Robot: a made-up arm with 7 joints.
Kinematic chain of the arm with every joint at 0, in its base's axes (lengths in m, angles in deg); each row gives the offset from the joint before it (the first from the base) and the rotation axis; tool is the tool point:
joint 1: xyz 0 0 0.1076 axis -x
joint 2: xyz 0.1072 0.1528 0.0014 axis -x
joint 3: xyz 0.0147 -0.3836 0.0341 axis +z
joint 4: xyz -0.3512 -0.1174 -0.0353 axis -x
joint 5: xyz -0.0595 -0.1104 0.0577 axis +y
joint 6: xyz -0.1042 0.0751 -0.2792 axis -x
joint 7: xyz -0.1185 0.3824 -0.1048 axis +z
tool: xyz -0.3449 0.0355 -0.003
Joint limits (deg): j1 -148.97..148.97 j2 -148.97..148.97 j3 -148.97..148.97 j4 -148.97..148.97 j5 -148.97..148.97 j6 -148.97..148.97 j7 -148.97..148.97
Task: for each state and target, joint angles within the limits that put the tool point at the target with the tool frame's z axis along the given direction. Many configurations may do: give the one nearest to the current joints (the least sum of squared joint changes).
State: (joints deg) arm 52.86 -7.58 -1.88 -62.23 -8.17 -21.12 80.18
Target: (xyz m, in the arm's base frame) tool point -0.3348 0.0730 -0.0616 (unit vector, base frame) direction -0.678 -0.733 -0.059
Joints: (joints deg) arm 56.46 -44.38 0.76 -72.18 -49.00 -24.43 56.59
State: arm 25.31 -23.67 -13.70 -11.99 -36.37 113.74 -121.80
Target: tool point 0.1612 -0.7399 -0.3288 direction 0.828 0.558 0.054
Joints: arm 30.98 -11.28 -40.21 -29.57 -50.97 113.11 -118.47
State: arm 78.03 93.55 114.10 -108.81 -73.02 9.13 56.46
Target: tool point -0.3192 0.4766 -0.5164 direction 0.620 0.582 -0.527
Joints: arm 111.13 81.13 92.17 -113.91 -61.36 36.74 28.90
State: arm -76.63 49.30 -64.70 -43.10 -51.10 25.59 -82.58
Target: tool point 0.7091 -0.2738 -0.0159 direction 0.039 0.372 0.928
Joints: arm -71.58 51.41 -73.46 -37.51 -54.45 39.25 -99.34
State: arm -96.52 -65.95 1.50 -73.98 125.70 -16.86 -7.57
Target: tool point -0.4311 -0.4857 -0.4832 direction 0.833 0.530 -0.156
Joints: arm -74.11 -39.98 -27.21 -50.25 109.26 -16.48 -13.52
